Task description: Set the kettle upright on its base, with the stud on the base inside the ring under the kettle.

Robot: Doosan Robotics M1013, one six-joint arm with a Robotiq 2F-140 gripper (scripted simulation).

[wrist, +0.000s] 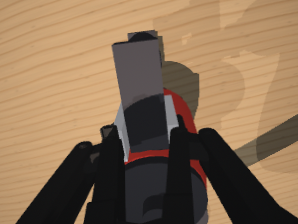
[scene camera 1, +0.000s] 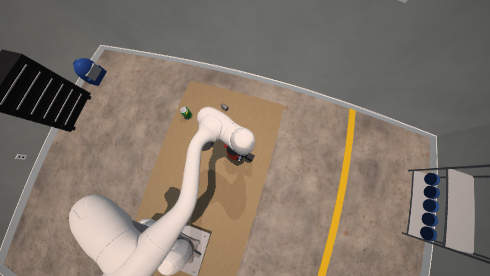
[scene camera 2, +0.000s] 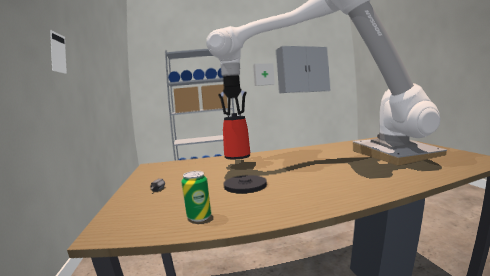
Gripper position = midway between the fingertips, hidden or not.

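There is my gripper (wrist: 147, 110), and there is a red kettle (scene camera 2: 235, 131) in this scene with it.
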